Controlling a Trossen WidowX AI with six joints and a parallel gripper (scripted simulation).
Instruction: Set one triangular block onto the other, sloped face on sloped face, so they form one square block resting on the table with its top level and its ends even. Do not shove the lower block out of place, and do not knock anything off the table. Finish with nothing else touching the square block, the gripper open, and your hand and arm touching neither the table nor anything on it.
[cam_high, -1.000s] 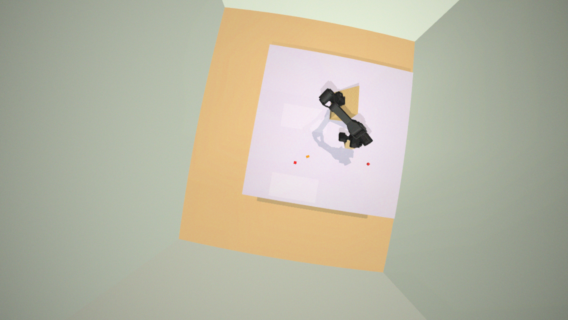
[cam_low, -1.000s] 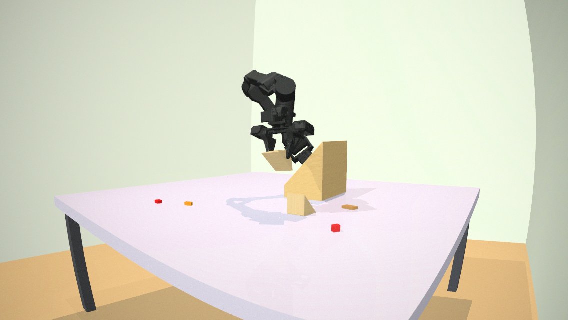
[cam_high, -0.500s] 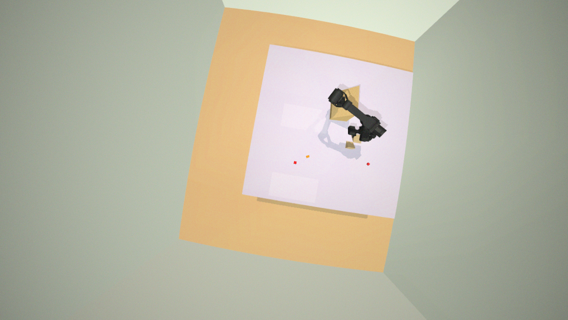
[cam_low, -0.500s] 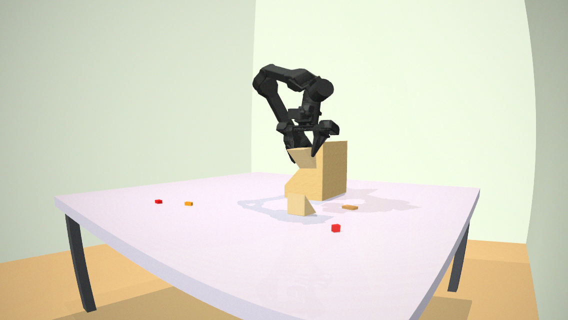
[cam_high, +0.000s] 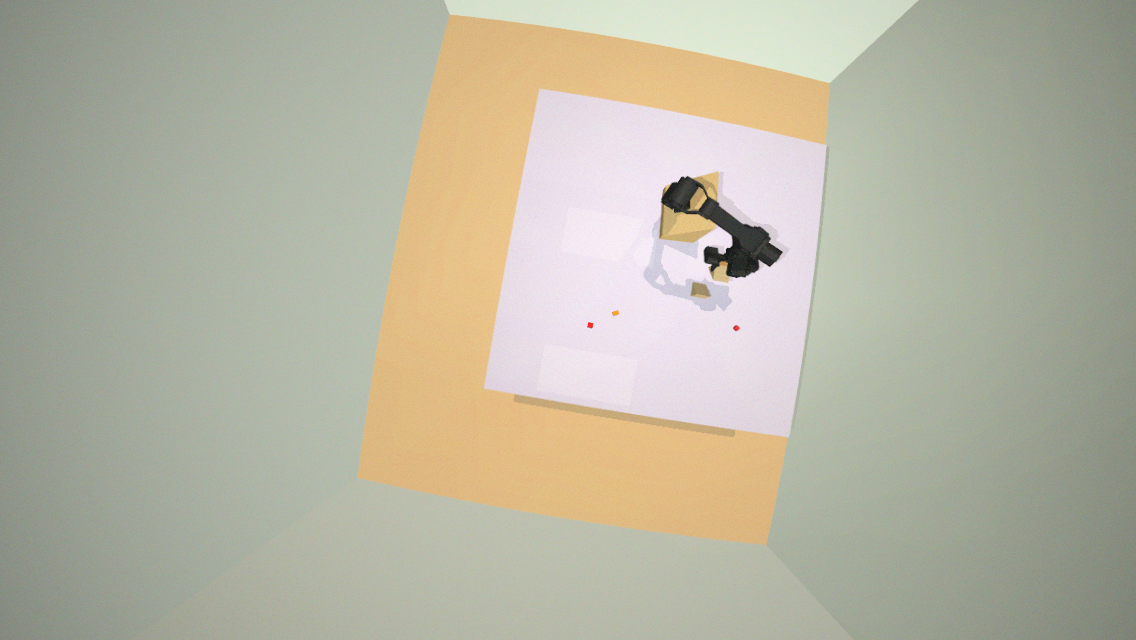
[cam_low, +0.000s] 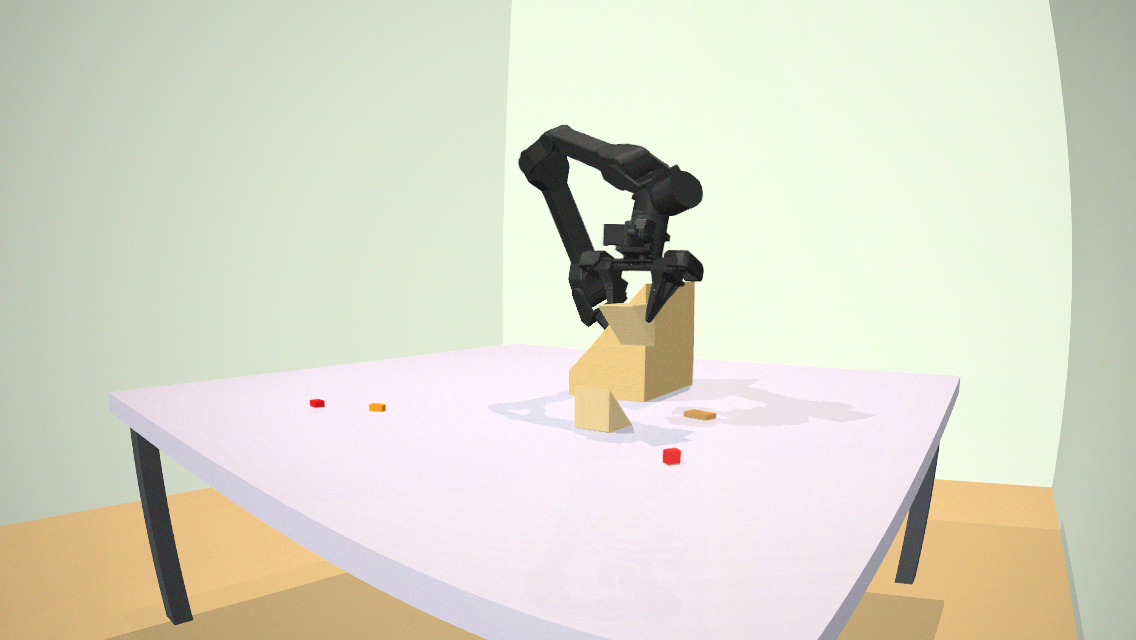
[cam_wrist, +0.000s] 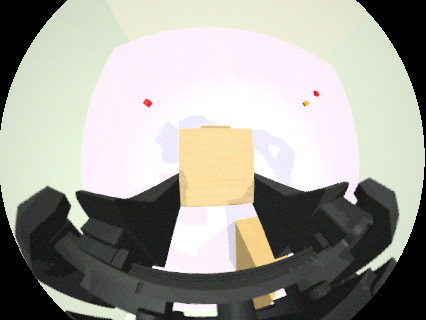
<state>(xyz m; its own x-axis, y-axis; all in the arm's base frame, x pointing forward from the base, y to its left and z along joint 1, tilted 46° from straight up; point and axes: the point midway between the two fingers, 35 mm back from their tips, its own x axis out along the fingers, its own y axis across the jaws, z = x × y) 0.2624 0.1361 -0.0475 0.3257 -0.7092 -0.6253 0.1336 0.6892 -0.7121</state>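
Now: the flat tan tile 7 cm behind my gripper tip, 9 cm to the left of it and 14 cm below it. Also, from my gripper tip: orange block 16 cm ahead, 36 cm to the right, 14 cm below; red cube 20 cm ahead, 15 cm to the left, 14 cm below.
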